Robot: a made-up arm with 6 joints.
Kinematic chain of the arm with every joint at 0, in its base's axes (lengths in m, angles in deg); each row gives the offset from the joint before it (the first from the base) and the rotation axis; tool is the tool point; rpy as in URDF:
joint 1: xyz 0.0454 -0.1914 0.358 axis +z
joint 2: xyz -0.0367 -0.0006 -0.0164 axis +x
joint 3: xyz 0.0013 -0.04 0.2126 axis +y
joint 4: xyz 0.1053 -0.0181 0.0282 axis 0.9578 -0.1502 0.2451
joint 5: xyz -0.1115 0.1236 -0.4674 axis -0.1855 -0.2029 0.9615
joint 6: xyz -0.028 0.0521 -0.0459 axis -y
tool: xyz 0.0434 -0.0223 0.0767 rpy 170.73 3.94 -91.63
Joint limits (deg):
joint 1: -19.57..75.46
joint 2: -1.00..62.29
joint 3: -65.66..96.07
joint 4: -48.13..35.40
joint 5: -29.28..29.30
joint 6: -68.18..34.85
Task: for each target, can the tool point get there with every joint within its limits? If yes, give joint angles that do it. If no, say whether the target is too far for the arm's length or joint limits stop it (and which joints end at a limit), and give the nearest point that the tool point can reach.
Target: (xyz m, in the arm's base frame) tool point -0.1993 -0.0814 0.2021
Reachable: yes | joints 30.77 57.53 18.63 -12.17 5.86 -48.51
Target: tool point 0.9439 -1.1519 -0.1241
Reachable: no: too far | nearest point 0.3234 -0.7366 0.1805 | short by 0.806 m
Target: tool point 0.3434 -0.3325 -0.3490
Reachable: no: joint limits stop it (at a limit: joint 2, joint 4, joint 5, joint 6) | nearest point 0.2476 -0.2871 -0.0126 | short by 0.353 m
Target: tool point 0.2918 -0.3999 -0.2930
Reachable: no: joint limits stop it (at a limit: joint 1, joint 4, joint 5, joint 6) | nearest point 0.2340 -0.3254 -0.0084 | short by 0.300 m
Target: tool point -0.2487 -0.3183 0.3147
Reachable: yes | joints 51.52 20.03 39.49 5.90 -17.33 20.00
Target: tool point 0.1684 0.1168 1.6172
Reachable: no: too far | nearest point 0.1482 0.0662 0.7222 | short by 0.897 m
